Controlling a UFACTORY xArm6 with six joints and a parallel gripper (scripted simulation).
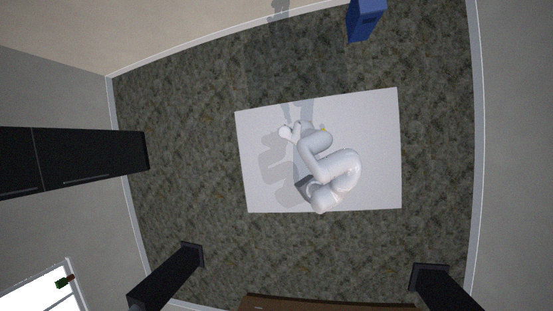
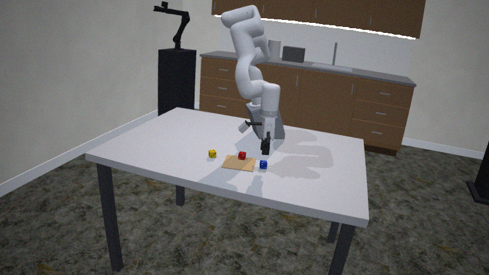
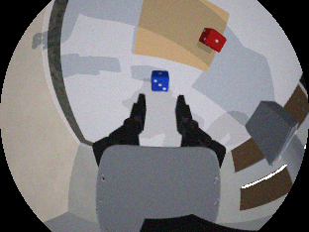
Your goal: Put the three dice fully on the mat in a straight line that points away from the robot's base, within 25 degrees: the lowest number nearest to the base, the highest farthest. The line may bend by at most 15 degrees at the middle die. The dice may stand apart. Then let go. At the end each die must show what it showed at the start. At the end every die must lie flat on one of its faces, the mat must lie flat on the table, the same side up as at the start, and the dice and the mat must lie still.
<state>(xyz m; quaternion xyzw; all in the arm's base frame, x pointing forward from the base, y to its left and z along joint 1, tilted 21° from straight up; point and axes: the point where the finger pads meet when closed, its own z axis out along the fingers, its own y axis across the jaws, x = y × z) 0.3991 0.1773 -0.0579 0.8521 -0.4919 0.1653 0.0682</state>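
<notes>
Now: the blue die 80 mm below my hand. The rest, counted from my hand: red die 30 mm behind, 120 mm to the right, 70 mm below; yellow die 30 mm ahead, 250 mm to the right, 80 mm below; tan mat 20 mm ahead, 110 mm to the right, 90 mm below.
</notes>
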